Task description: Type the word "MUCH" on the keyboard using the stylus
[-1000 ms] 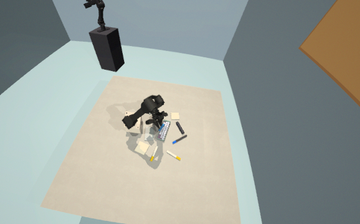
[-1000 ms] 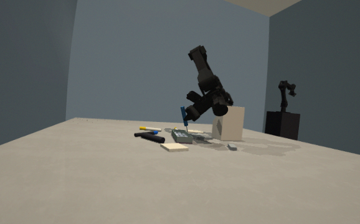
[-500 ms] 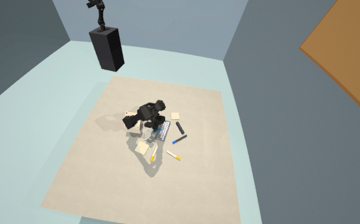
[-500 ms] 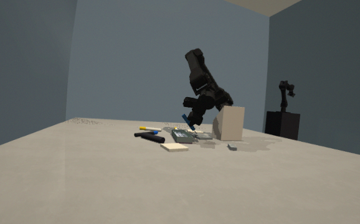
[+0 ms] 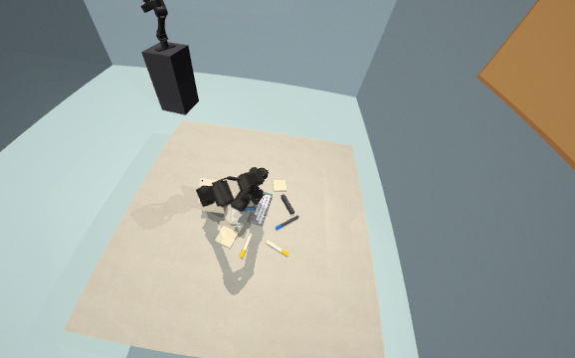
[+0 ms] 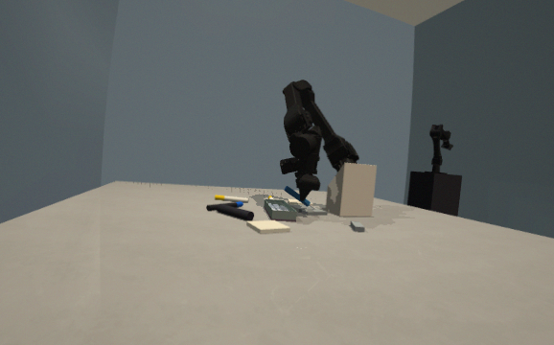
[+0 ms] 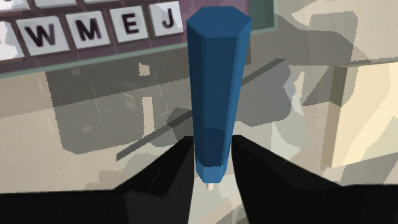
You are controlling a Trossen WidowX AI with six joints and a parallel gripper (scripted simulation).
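My gripper tip is now 210 mm short of the black pen, 30 mm above it and 20 mm to the left of it. From my gripper tip the other things lie so: black cylinder 210 mm ahead, 110 mm to the left, 30 mm below; small grey block 200 mm to the left, 90 mm behind, 30 mm below; blue hexagonal stylus 10 mm below, 10 mm behind.
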